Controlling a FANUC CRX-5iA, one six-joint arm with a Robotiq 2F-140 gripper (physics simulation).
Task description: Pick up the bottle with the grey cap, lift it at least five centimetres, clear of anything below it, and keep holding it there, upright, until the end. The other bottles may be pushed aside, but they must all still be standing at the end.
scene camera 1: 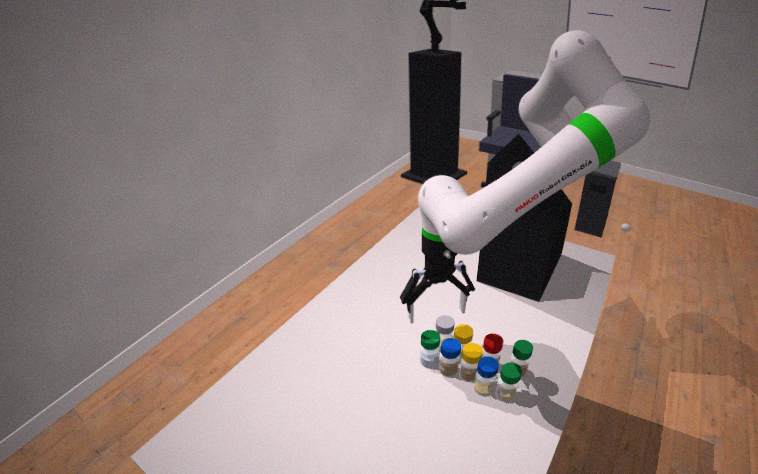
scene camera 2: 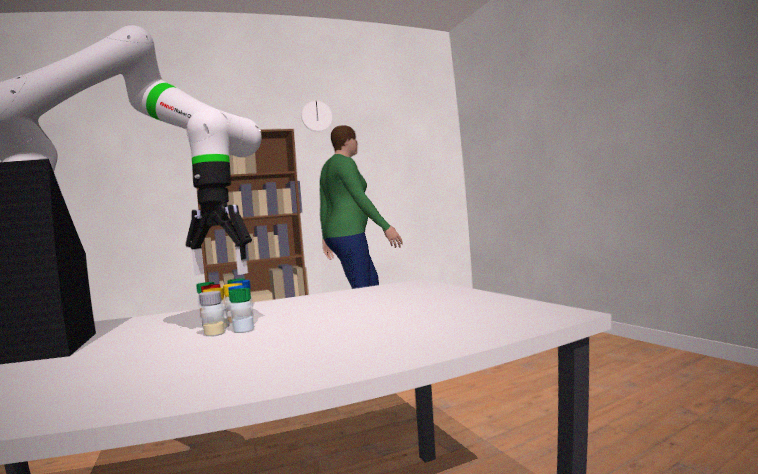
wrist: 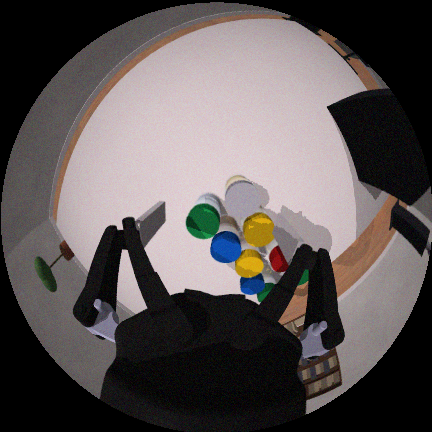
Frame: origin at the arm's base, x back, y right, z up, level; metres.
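Where they show: gripper, between the fingertips: (scene camera 1: 436,315) (scene camera 2: 220,274) (wrist: 219,217); arm's base, origin of its link: (scene camera 2: 13,207).
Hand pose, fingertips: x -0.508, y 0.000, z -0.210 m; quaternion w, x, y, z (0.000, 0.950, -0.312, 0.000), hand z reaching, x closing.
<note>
Things, the pixels of their top centre, and the offset from my fingertips. Level surfaces: height alone.
- bottle with the grey cap, centre of its top: (wrist: 243,200) (scene camera 2: 209,292) (scene camera 1: 445,321) dz -0.044, dx +0.033, dy -0.009 m
- green-capped bottle, centre of its top: (wrist: 201,224) (scene camera 2: 239,289) (scene camera 1: 430,336) dz -0.044, dx -0.041, dy -0.012 m
- yellow-capped bottle, centre of its top: (wrist: 260,232) (scene camera 1: 463,330) dz -0.044, dx +0.033, dy -0.072 m
- blue-capped bottle, centre of its top: (wrist: 225,250) (scene camera 1: 451,345) dz -0.044, dx -0.034, dy -0.075 m
- white table, height of its surface: dz -0.149 m
The bottle with the grey cap (scene camera 1: 444,324) (scene camera 2: 210,297) (wrist: 242,199) stands upright on the table at one end of the bottle group. A green-capped bottle (scene camera 1: 429,339) (scene camera 2: 239,295) (wrist: 203,221) and a yellow-capped bottle (scene camera 1: 463,333) (wrist: 258,229) stand close beside it; a blue-capped bottle (scene camera 1: 450,348) (wrist: 225,246) is also near. My gripper (scene camera 1: 437,315) (scene camera 2: 220,268) (wrist: 219,217) is open and empty, pointing down, with its fingertips above the caps at this end of the group. In scene camera 1 the other bottles hide the grey-capped bottle's lower part.
More bottles stand in the group: a red-capped one (scene camera 1: 493,343) (wrist: 278,259), a second yellow (scene camera 1: 471,352) (wrist: 249,263), a second blue (scene camera 1: 488,367) (wrist: 252,284) and two more green-capped (scene camera 1: 510,372) (scene camera 1: 522,349). The arm's black pedestal (scene camera 1: 525,245) (scene camera 2: 39,262) (wrist: 380,140) stands on the white table (scene camera 1: 313,391) (scene camera 2: 363,357).
</note>
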